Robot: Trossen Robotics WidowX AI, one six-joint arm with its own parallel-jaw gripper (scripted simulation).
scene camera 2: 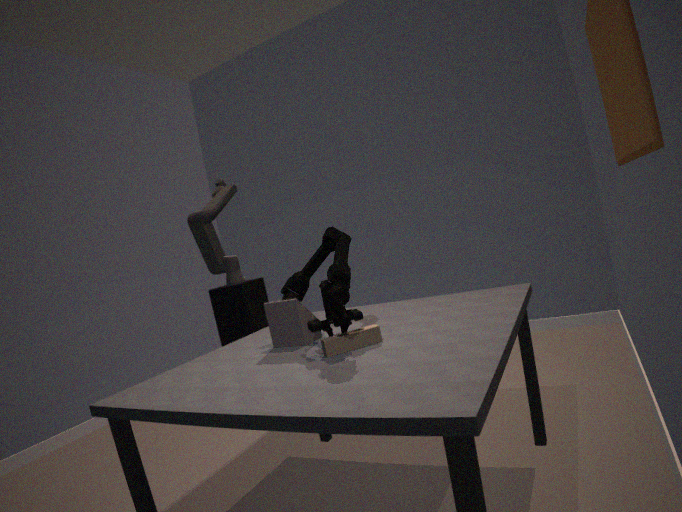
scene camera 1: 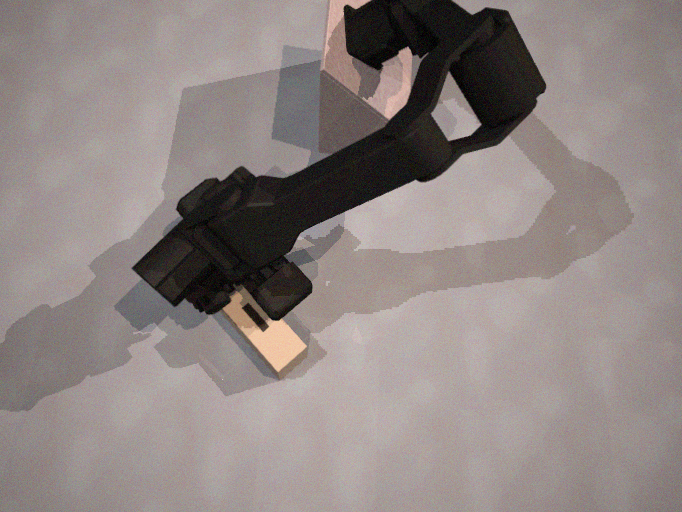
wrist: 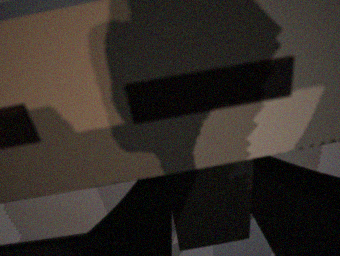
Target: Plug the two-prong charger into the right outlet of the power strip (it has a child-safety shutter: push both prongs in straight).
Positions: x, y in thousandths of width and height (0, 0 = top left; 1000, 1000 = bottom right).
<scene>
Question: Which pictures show my gripper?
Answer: Scene camera 2, scene camera 1 and the wrist view: all of them.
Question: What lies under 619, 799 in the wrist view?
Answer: A dark grey charger.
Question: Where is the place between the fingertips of my gripper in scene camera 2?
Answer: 498, 671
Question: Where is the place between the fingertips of my gripper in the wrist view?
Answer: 578, 623
</scene>
